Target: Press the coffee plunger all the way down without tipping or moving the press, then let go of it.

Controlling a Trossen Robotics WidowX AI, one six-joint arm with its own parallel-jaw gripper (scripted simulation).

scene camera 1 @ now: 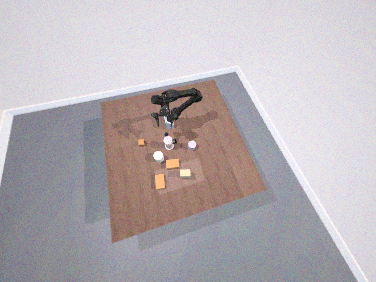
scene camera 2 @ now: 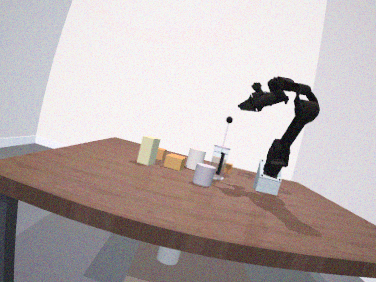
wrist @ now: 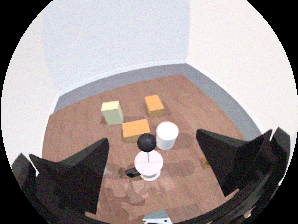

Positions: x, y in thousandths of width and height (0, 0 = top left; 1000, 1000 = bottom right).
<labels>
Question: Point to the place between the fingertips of my gripper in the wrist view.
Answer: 515, 623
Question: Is my gripper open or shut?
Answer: Open.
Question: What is my gripper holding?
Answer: Nothing.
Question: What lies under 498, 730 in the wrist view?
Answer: A coffee press.
</labels>
